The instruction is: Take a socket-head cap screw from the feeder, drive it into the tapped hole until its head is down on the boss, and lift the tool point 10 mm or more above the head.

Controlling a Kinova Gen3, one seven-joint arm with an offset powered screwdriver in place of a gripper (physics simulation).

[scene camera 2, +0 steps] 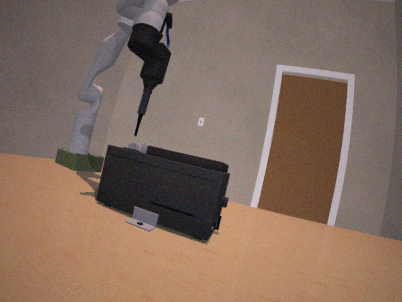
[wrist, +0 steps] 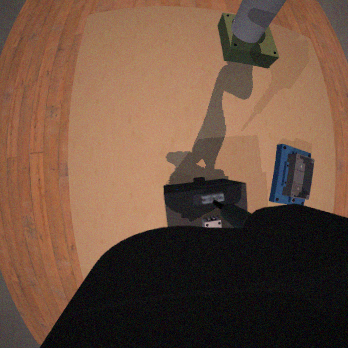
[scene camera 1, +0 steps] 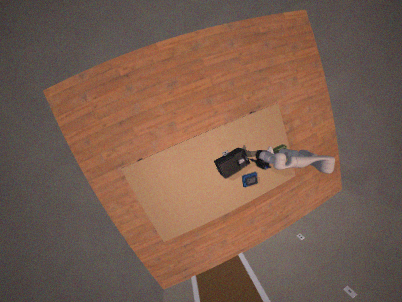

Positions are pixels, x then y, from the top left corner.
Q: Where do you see a black feeder box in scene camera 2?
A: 124, 184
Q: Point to a black feeder box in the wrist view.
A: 179, 209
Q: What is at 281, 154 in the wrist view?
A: A blue fixture plate.
